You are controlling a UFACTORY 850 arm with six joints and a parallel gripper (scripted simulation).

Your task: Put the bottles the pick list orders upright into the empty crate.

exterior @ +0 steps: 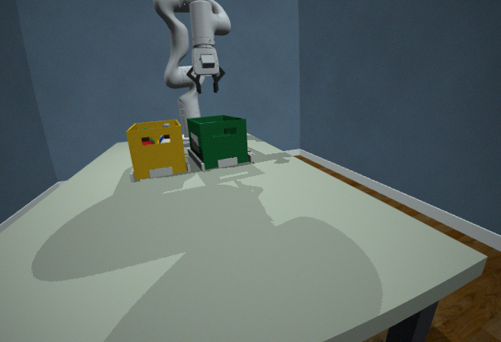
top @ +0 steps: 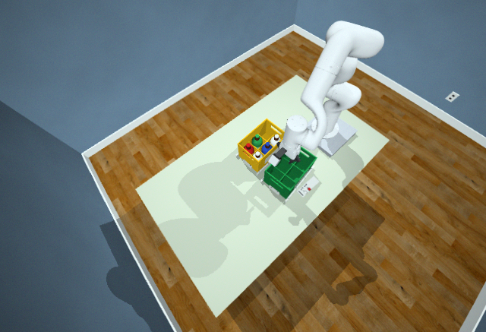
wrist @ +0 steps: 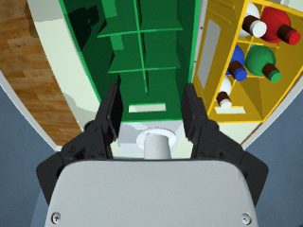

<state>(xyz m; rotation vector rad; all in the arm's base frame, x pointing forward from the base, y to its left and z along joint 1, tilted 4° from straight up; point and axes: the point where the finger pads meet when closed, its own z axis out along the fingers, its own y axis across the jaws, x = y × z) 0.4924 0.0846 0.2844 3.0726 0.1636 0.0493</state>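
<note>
Now: hand 210 mm above the blue-label bottle, 180 mm to the left of it and 40 mm past it. From my hand the other things lie so: red bottle: 250 mm to the right, 210 mm below, 60 mm ahead; then green crate: 220 mm below, 50 mm behind, 20 mm to the left; then yellow crate: 220 mm to the right, 220 mm below, 30 mm behind.
</note>
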